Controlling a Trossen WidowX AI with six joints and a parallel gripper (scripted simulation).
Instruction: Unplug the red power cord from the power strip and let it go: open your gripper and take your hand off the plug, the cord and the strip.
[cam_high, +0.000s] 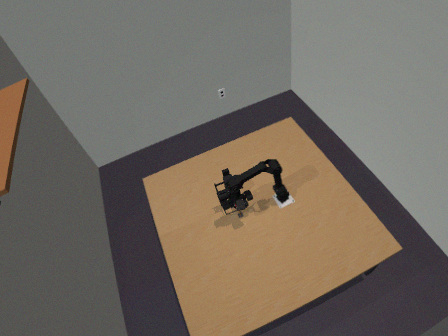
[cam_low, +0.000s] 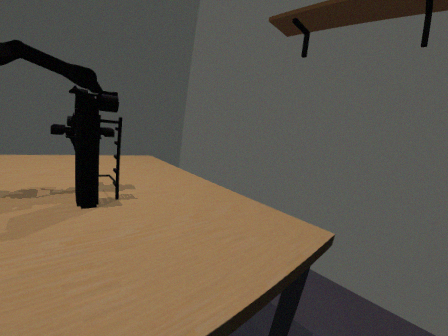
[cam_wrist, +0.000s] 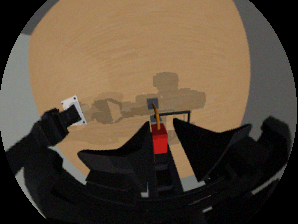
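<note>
Right now my gripper tip is 10 mm past the red plug, 60 mm to the left of it and 10 mm above it. Also, from my gripper tip: grey piece 110 mm below.
</note>
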